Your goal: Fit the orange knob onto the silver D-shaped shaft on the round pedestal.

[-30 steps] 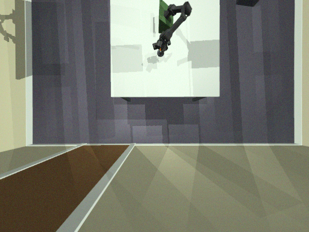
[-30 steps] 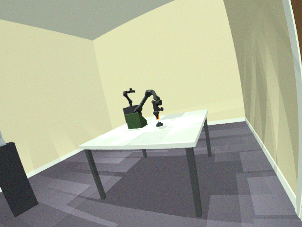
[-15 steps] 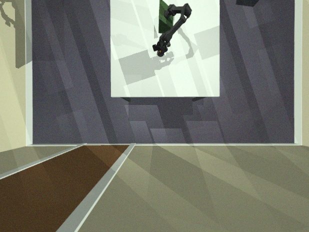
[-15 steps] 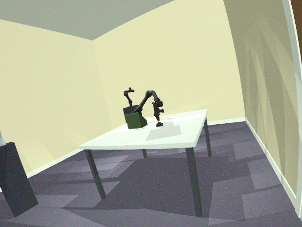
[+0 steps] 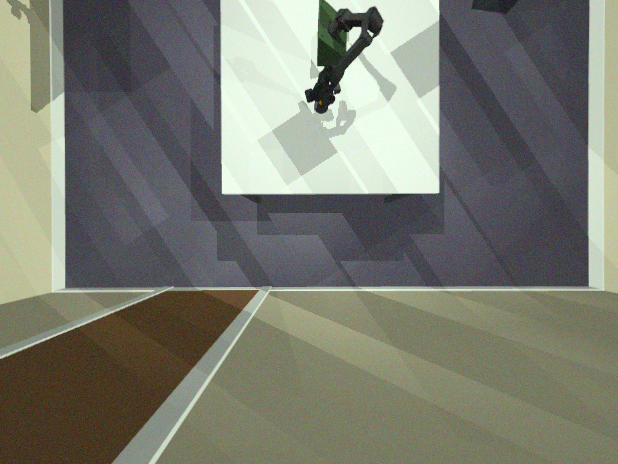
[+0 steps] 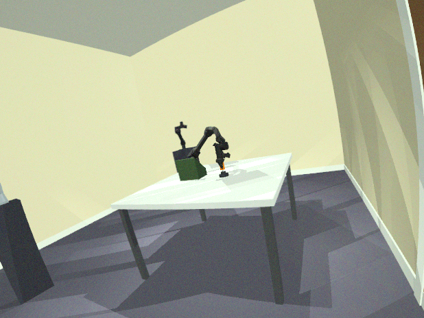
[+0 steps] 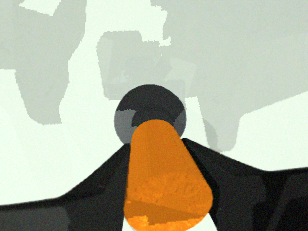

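The orange knob is 3 cm above my gripper tip. Also, from my gripper tip: pedestal: 4 cm below.
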